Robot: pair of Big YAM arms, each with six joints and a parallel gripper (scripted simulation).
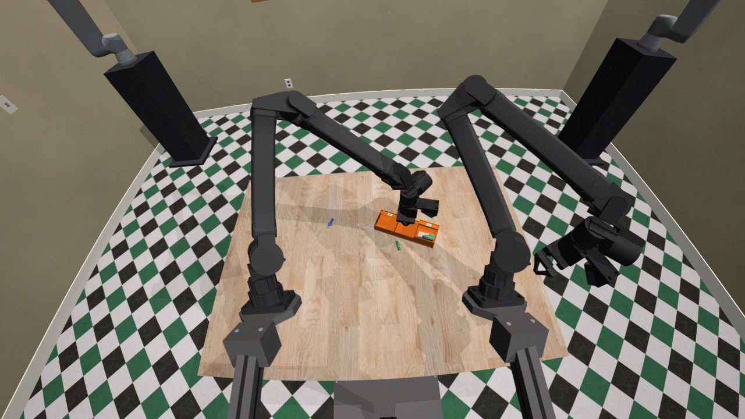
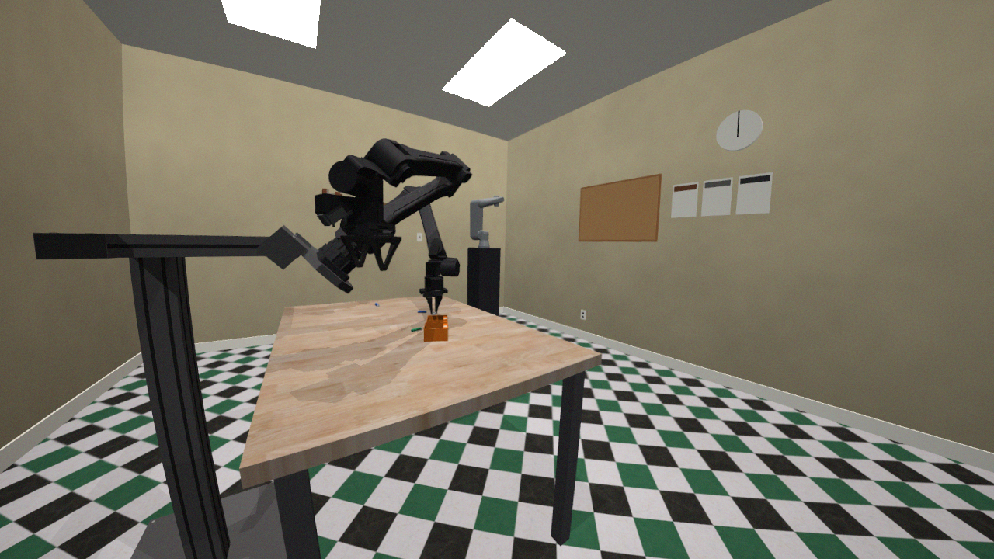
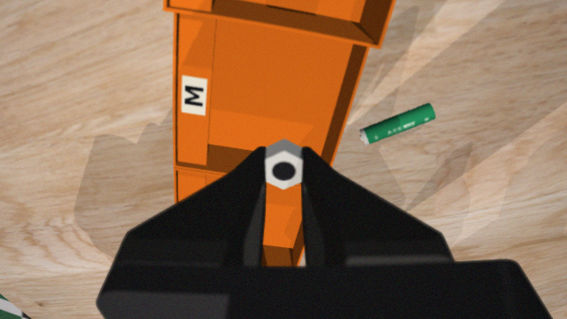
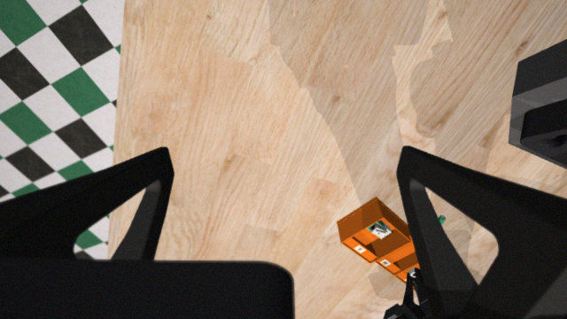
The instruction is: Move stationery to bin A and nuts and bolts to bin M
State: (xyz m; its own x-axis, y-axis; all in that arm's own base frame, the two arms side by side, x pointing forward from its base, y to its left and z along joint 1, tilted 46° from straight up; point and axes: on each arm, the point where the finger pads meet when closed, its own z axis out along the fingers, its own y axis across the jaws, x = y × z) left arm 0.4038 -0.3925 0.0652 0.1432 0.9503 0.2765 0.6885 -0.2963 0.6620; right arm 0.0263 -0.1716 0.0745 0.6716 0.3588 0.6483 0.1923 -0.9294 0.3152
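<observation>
Now: left hand 70 mm above the green cylinder, 60 mm past it and 30 mm to the right of it. Also, from my left hand: hex nut 10 mm below; then eraser 80 mm to the right, 60 mm below, 30 mm behind; then pencil sharpener 80 mm to the right, 50 mm below, 30 mm behind.
</observation>
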